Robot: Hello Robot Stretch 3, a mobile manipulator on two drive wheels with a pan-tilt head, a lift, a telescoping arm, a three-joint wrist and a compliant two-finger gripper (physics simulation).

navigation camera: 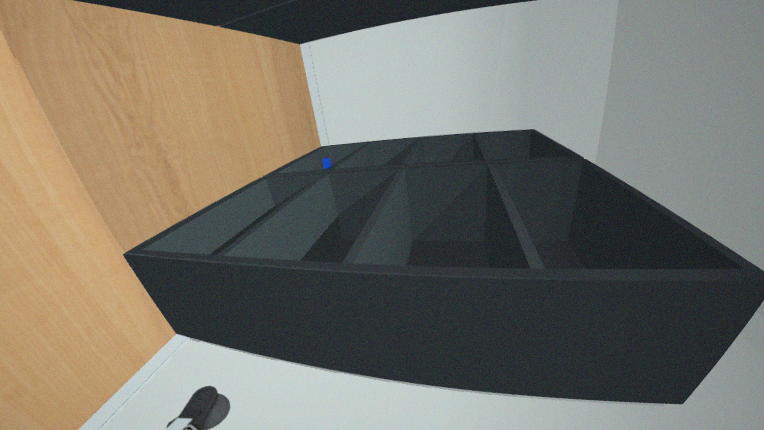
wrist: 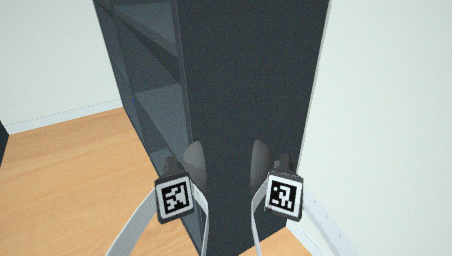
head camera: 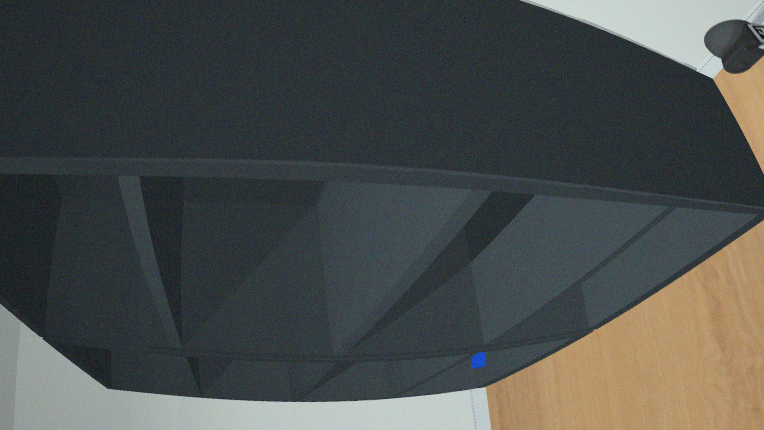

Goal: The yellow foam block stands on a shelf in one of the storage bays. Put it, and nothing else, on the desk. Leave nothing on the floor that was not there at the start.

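Frame: origin at the robot's base, x ahead, y left, z up, level; centimetres.
Seen in the pictures: gripper, fingertip midpoint: (navigation camera: 219, 416) (wrist: 227, 160) (head camera: 711, 21).
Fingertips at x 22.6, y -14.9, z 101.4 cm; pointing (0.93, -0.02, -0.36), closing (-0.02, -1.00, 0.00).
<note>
A point is followed by its place in that frame.
The yellow foam block does not show in these views, and I cannot make out the desk. A dark storage unit (head camera: 320, 96) @(x 68.0, y -15.0, z 118.7 cm) (navigation camera: 427, 331) @(x 72.4, y -22.9, z 117.8 cm) (wrist: 240, 65) @(x 70.8, y -20.0, z 92.1 cm) with several open compartments stands by a pale wall. The compartment parts that show hold no yellow block; deeper parts are dark or hidden. My gripper (wrist: 227, 160) @(x 22.6, y -14.9, z 101.4 cm) is open and empty, its two grey fingertips apart in front of the unit's plain side panel in the wrist view. The fingertips also show at the upper right of the head view and at the lower left of the navigation view, beside the unit.
A small blue block (head camera: 478, 360) @(x 216.2, y 64.6, z 11.6 cm) (navigation camera: 326, 163) @(x 216.7, y 63.5, z 10.9 cm) is in a far compartment of the unit, near its floor end. Wooden floor (head camera: 668, 341) @(x 103.4, y 36.3, z 0.0 cm) (navigation camera: 160, 106) @(x 74.8, y 59.1, z 0.0 cm) (wrist: 75, 190) @(x 116.0, y 77.6, z 0.0 cm) runs along the unit. Another dark piece (navigation camera: 299, 18) @(x 125.3, y 132.7, z 37.6 cm) crosses the top of the navigation view. Pale walls (navigation camera: 454, 80) @(x 205.8, y 121.6, z 128.1 cm) (wrist: 380, 125) @(x 64.8, y -59.2, z 75.7 cm) stand around.
</note>
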